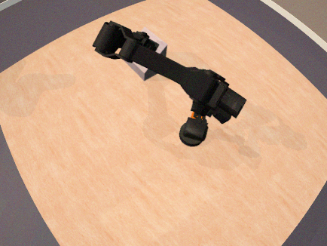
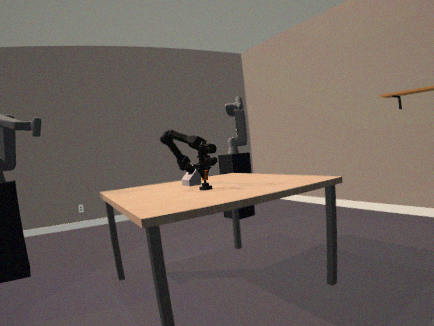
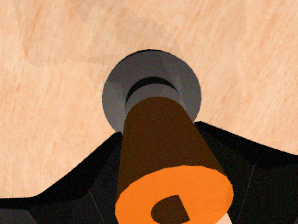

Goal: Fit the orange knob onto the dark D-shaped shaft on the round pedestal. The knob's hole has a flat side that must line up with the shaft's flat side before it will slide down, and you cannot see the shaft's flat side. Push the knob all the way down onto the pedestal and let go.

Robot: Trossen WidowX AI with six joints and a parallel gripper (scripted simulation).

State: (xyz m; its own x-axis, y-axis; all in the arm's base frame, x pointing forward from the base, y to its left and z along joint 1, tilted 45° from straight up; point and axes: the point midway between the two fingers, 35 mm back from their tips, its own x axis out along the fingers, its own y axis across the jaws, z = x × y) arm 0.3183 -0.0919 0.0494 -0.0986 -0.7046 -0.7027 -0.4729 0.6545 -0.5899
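Now: gripper tip 40 mm above the round pedestal. From my gripper tip the other things lie so: orange knob (20 mm above).
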